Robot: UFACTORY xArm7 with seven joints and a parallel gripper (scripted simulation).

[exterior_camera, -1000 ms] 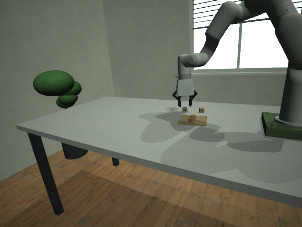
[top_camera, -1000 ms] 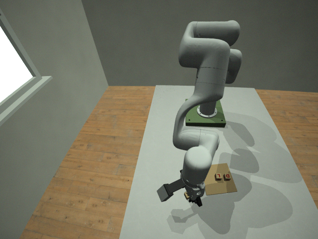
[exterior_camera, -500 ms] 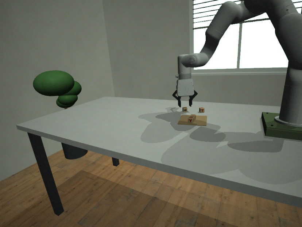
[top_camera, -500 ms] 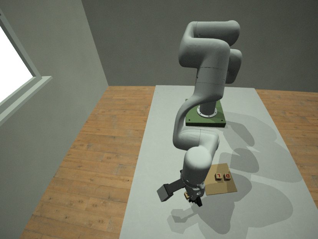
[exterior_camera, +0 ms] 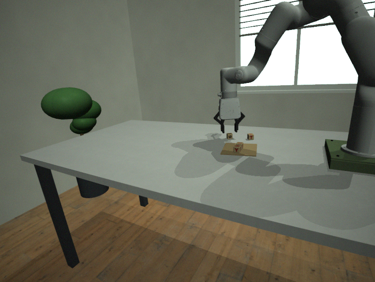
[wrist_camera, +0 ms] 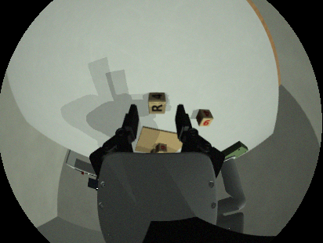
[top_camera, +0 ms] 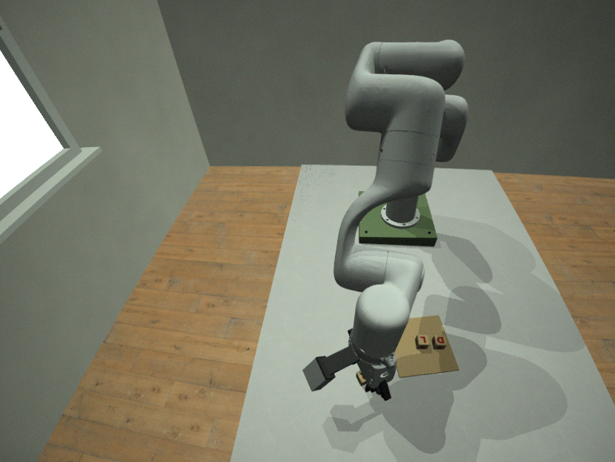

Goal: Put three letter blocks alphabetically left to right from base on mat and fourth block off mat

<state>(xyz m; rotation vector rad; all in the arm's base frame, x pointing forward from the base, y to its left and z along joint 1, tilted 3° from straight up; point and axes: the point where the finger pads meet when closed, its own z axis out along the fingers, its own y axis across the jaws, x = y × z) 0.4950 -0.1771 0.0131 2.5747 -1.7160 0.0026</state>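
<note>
My gripper is now 70 mm past the tan mat, 150 mm to the right of it and 50 mm above it.
</note>
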